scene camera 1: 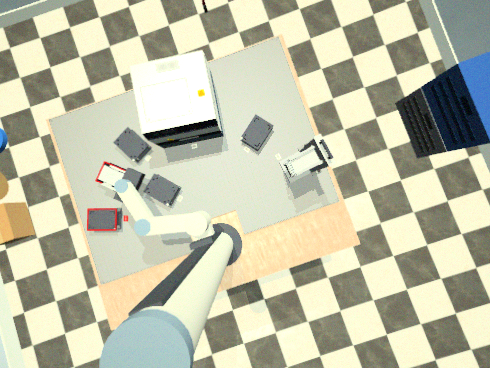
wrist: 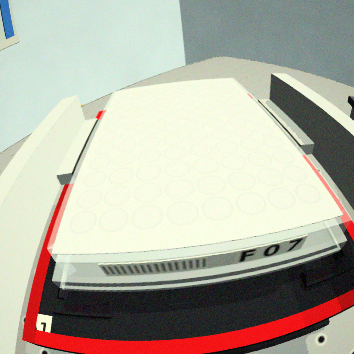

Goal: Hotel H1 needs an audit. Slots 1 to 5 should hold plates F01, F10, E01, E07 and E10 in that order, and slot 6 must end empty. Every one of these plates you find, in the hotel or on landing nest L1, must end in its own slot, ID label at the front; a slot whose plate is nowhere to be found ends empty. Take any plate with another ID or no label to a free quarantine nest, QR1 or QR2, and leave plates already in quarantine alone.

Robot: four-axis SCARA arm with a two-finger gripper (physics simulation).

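Places are measured from the arm's base along level axes (x ahead, y left, z up), in millimetres.
Pixels of known places: gripper, between the fingertips: (scene camera 1: 106, 174) (wrist: 176, 96).
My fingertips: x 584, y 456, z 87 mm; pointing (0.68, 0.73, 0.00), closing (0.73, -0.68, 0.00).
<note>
Behind a point stands the place of what it marks.
My gripper (scene camera 1: 112, 175) {x 584, y 456, z 87 mm} (wrist: 176, 96) {x 584, y 456, z 87 mm} is shut on plate F07 (scene camera 1: 108, 173) {x 590, y 446, z 83 mm} (wrist: 182, 175) {x 543, y 416, z 83 mm}, a white plate with clear edges. Its ID label faces the wrist camera. The plate is level and lined up over a red-rimmed quarantine nest (wrist: 165, 345) {x 506, y 391, z 63 mm} marked 1; whether it touches the nest floor I cannot tell. A second red-rimmed nest (scene camera 1: 102, 220) {x 355, y 571, z 63 mm} shows a dark, bare top. At the right, a rack with a dark frame (scene camera 1: 326, 149) {x 288, y -627, z 358 mm}, apparently the hotel, has a white plate (scene camera 1: 300, 163) {x 275, y -529, z 262 mm} showing from above; its slots and labels are hidden.
A large white device (scene camera 1: 167, 97) {x 787, y -42, z 258 mm} stands at the back of the grey table. Dark grey nests (scene camera 1: 132, 145) {x 702, y 279, z 63 mm} (scene camera 1: 162, 189) {x 407, y 197, z 63 mm} (scene camera 1: 257, 132) {x 530, y -413, z 63 mm} stand around it; their tags are too small to read. The arm's base stands at the wooden front edge (scene camera 1: 295, 235) {x -91, y -424, z 0 mm}.
</note>
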